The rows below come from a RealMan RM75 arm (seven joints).
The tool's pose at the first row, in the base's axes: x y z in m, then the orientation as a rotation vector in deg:
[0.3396 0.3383 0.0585 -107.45 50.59 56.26]
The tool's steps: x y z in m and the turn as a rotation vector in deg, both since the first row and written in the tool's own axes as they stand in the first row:
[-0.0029 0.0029 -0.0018 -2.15 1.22 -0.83]
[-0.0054 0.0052 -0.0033 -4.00 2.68 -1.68]
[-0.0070 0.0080 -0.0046 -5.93 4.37 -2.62]
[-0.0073 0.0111 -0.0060 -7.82 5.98 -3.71]
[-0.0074 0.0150 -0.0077 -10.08 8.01 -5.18]
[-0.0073 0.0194 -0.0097 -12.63 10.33 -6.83]
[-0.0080 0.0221 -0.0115 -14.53 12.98 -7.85]
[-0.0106 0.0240 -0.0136 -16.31 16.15 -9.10]
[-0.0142 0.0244 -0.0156 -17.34 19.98 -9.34]
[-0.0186 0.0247 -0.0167 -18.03 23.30 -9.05]
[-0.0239 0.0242 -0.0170 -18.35 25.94 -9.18]
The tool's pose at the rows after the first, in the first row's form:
[0.3364 0.3361 0.0607 -110.26 49.72 56.01]
[0.3338 0.3343 0.0626 -112.98 49.04 55.33]
[0.3311 0.3323 0.0635 -115.93 48.35 54.40]
[0.3287 0.3298 0.0632 -118.82 47.44 53.40]
[0.3259 0.3267 0.0626 -122.36 46.19 51.94]
[0.3228 0.3231 0.0617 -126.33 44.74 50.20]
[0.3207 0.3205 0.0621 -129.81 44.37 48.11]
[0.3186 0.3184 0.0644 -133.51 44.05 45.22]
[0.3172 0.3172 0.0681 -136.74 45.48 41.83]
[0.3153 0.3170 0.0723 -139.22 47.35 39.02]
[0.3134 0.3180 0.0772 -141.02 48.52 36.37]

